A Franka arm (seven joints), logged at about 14 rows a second.
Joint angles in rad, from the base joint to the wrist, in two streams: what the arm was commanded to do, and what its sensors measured. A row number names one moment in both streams.
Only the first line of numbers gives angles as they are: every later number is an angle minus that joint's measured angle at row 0.
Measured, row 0:
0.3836, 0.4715, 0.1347, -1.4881, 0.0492, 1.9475, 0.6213
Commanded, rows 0 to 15:
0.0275, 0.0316, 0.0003, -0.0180, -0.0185, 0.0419, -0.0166
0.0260, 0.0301, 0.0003, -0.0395, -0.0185, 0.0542, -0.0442
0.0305, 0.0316, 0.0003, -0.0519, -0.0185, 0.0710, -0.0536
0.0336, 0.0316, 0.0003, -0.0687, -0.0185, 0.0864, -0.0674
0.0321, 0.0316, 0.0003, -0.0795, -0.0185, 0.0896, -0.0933
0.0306, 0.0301, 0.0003, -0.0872, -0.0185, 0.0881, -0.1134
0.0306, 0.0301, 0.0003, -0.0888, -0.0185, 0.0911, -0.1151
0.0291, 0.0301, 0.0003, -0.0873, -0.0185, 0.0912, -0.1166
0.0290, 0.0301, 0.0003, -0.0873, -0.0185, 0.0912, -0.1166
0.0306, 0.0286, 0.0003, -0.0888, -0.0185, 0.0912, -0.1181
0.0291, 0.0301, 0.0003, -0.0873, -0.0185, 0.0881, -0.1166
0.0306, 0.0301, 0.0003, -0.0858, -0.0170, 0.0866, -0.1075
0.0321, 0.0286, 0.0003, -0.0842, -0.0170, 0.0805, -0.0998
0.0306, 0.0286, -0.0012, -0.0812, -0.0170, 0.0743, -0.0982
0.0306, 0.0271, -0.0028, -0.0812, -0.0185, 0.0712, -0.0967
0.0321, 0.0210, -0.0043, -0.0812, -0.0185, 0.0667, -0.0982
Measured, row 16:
0.0396, 0.0464, -0.0056, -0.0600, -0.0090, 0.0634, -0.0978
